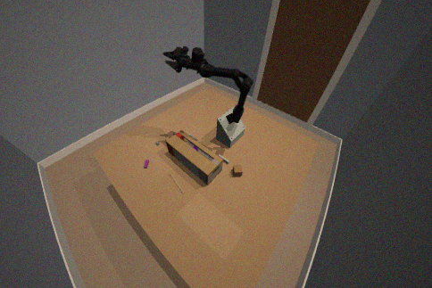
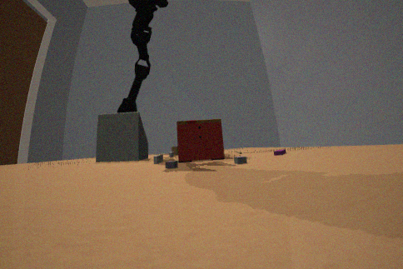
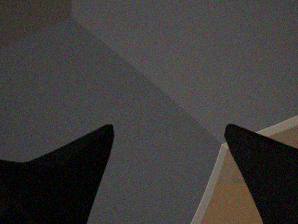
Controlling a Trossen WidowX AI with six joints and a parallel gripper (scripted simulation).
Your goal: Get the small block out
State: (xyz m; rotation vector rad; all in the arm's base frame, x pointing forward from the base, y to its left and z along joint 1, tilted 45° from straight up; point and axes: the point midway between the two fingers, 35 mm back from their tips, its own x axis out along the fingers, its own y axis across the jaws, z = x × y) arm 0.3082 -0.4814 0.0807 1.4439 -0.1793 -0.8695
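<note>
My gripper tip is 40 mm short of the long box, 320 mm to the right of it and 550 mm above it. Also, from my gripper tip: thin rod (260 mm ahead, 380 mm to the left, 600 mm below); brown cube (70 mm behind, 590 mm to the left, 580 mm below); purple block (50 mm ahead, 300 mm to the left, 520 mm below).
</note>
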